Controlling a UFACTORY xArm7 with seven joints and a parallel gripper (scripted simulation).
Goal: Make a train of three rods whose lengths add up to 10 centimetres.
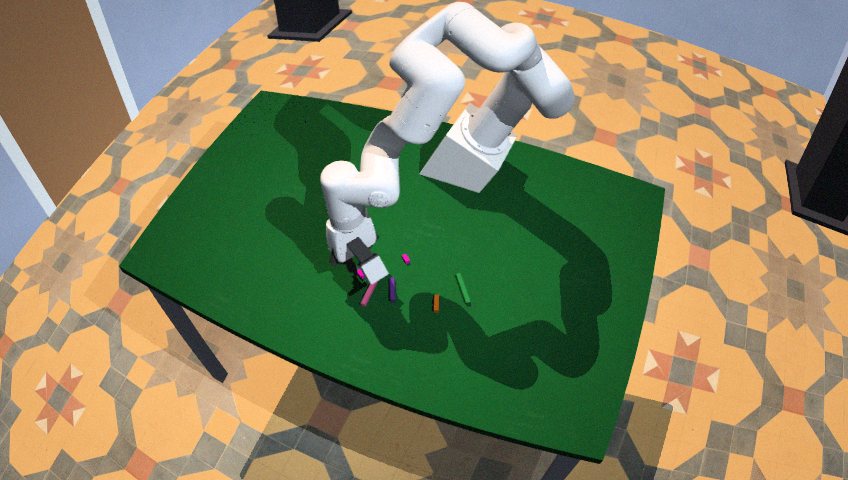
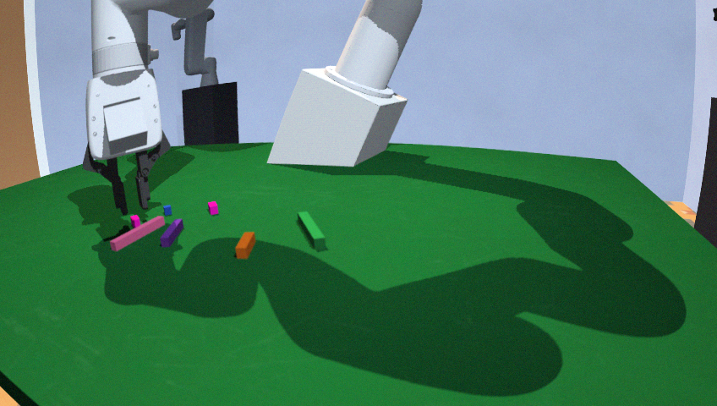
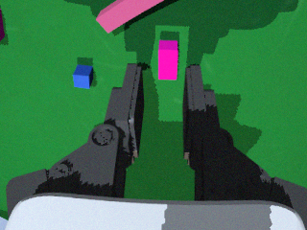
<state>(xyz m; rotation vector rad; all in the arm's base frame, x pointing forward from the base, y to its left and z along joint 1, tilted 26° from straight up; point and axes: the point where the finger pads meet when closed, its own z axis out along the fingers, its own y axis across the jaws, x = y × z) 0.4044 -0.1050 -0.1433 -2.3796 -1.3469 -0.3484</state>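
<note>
Now: the blue rod 50 mm behind my hand, 30 mm below it and 20 mm to the left of it. Round my hand: purple rod: 90 mm to the left, 30 mm below, 20 mm ahead; then pink rod: 40 mm to the left, 30 mm below, 30 mm ahead; then magenta rod: 80 mm to the left, 70 mm behind, 30 mm below.
</note>
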